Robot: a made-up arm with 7 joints.
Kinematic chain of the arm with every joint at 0, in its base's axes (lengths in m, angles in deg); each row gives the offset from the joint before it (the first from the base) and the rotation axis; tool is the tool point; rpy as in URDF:
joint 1: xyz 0 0 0.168 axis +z
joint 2: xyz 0 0 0 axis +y
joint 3: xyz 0 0 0.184 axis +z
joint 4: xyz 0.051 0 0 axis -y
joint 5: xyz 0.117 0 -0.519 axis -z
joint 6: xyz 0 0 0 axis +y
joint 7: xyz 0.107 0 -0.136 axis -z
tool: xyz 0 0 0 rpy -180 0 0
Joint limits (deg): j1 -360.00..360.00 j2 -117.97..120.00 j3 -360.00..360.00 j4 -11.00..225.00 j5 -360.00..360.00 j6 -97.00..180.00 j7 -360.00..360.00
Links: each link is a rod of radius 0.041 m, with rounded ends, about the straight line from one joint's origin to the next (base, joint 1, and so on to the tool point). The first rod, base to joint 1, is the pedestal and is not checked.
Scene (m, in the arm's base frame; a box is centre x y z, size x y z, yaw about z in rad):
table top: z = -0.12
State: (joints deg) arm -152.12 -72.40 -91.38 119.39 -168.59 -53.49 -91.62
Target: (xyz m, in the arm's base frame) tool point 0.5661 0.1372 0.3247
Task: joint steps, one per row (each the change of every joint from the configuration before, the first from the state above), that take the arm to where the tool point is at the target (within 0.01 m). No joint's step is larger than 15 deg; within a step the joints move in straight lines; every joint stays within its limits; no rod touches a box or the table.
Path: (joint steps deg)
1: -11.80 -0.68 0.20 6.21 0.07 -8.12 0.00
2: -11.80 -0.67 0.20 6.21 0.07 -8.11 0.00
3: -11.80 -0.68 0.20 6.21 0.07 -8.12 0.00
4: -11.80 -0.68 0.20 6.21 0.07 -8.11 0.00

